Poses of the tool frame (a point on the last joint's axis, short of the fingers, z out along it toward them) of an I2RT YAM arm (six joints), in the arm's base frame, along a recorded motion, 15 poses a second.
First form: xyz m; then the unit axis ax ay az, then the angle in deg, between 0 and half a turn.
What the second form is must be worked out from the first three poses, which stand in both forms.
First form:
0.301, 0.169, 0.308, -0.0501, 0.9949, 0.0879, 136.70
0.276, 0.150, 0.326, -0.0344, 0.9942, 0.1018, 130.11
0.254, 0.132, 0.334, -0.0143, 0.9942, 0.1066, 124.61
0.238, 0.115, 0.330, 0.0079, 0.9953, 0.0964, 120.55
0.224, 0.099, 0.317, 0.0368, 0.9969, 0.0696, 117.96
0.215, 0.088, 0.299, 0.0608, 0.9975, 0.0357, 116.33
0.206, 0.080, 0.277, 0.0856, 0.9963, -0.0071, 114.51
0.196, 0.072, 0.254, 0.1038, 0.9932, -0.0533, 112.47
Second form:
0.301, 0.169, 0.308, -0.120, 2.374, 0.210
0.276, 0.150, 0.326, -0.078, 2.258, 0.231
0.254, 0.132, 0.334, -0.031, 2.162, 0.232
0.238, 0.115, 0.330, 0.017, 2.094, 0.203
0.224, 0.099, 0.317, 0.076, 2.052, 0.143
0.215, 0.088, 0.299, 0.123, 2.025, 0.072
0.206, 0.080, 0.277, 0.171, 1.991, -0.014
0.196, 0.072, 0.254, 0.204, 1.950, -0.105

